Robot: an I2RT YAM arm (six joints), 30 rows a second.
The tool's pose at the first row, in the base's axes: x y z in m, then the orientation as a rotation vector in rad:
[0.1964 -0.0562 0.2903 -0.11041 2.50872 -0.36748]
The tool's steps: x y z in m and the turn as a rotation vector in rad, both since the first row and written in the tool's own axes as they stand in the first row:
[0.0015 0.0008 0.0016 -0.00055 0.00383 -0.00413]
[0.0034 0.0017 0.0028 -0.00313 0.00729 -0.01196]
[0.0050 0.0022 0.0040 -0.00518 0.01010 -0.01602]
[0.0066 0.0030 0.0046 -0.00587 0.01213 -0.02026]
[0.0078 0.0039 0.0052 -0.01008 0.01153 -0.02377]
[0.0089 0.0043 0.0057 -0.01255 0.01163 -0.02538]
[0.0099 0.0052 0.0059 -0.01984 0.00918 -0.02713]
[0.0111 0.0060 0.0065 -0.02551 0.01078 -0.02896]
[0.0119 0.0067 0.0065 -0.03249 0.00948 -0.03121]
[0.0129 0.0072 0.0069 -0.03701 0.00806 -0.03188]
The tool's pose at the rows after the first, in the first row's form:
[0.1961 -0.0561 0.2880 -0.11522 2.51274 -0.36902]
[0.1952 -0.0558 0.2857 -0.12558 2.51691 -0.36947]
[0.1946 -0.0558 0.2838 -0.13108 2.52021 -0.36896]
[0.1936 -0.0555 0.2822 -0.13640 2.52245 -0.37011]
[0.1930 -0.0549 0.2808 -0.14260 2.52280 -0.36617]
[0.1924 -0.0549 0.2797 -0.14560 2.52343 -0.36373]
[0.1917 -0.0542 0.2787 -0.15108 2.52251 -0.35495]
[0.1910 -0.0538 0.2774 -0.15541 2.52525 -0.34878]
[0.1904 -0.0532 0.2767 -0.16121 2.52536 -0.34074]
[0.1898 -0.0530 0.2757 -0.16406 2.52484 -0.33514]

